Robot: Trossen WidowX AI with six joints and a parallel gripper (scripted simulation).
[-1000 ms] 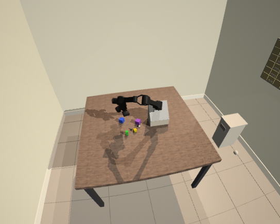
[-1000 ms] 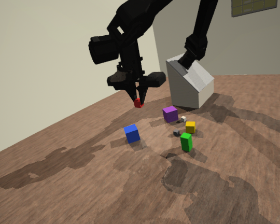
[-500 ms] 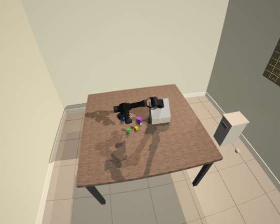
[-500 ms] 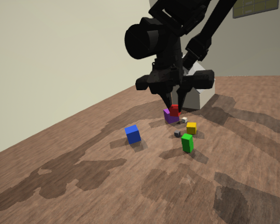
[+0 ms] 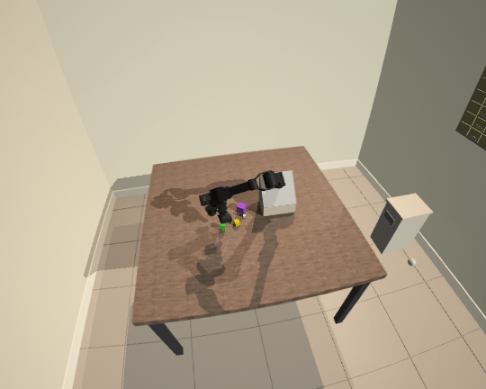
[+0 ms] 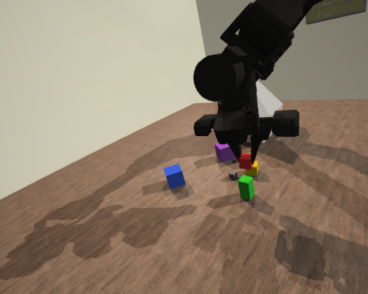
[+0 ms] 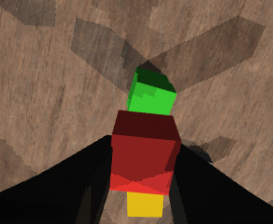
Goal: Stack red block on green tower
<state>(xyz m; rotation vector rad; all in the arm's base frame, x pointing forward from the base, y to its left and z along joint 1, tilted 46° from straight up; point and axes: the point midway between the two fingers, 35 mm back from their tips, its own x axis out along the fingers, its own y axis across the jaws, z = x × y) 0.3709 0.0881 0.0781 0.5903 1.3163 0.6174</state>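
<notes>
Right now my gripper tip is 8 cm past the yellow cube, 7 cm above it and 2 cm to the left of it. Also, from my gripper tip: red block right at my gripper tip; purple cube 15 cm behind, 12 cm to the right, 6 cm below; blue cube 20 cm to the right, 7 cm below, 2 cm ahead.
</notes>
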